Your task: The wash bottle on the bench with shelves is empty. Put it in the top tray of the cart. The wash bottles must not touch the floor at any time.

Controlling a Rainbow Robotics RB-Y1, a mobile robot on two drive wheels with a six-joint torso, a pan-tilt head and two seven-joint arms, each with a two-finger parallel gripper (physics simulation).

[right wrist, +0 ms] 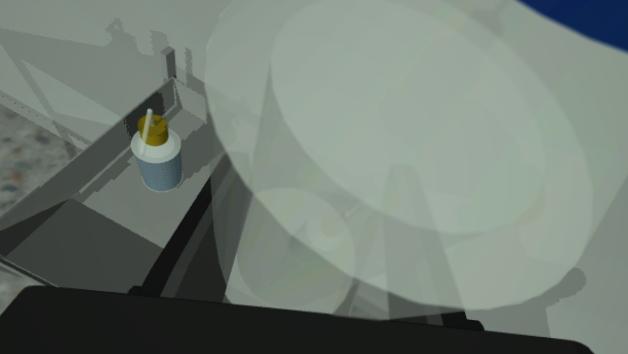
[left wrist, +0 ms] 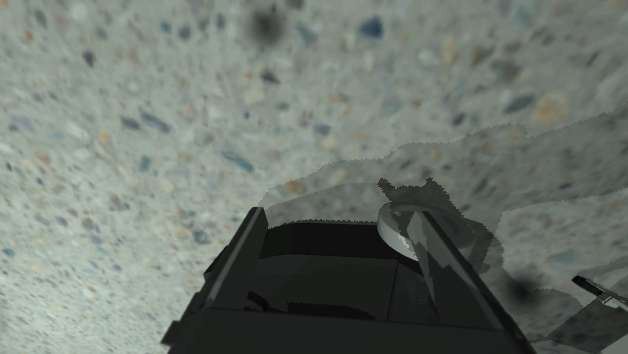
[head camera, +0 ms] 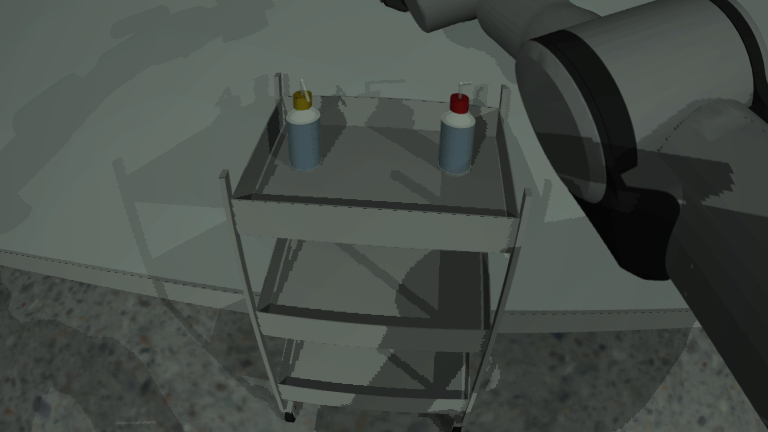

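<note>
My right gripper is shut on the empty, see-through wash bottle, which fills much of the right wrist view; a blue part shows at the upper right. The gripper itself does not show in the head view. The cart's top tray holds two wash bottles with blue contents, both upright. The yellow-capped bottle stands at the left, the red-capped bottle at the right. The tray's middle between them is bare. My left gripper is open and empty over the speckled floor.
The cart's middle tray and bottom tray lie below the top one. Corner posts rise above the top tray's rim. A large pale surface spreads behind the cart. My right arm reaches across the right side of the head view.
</note>
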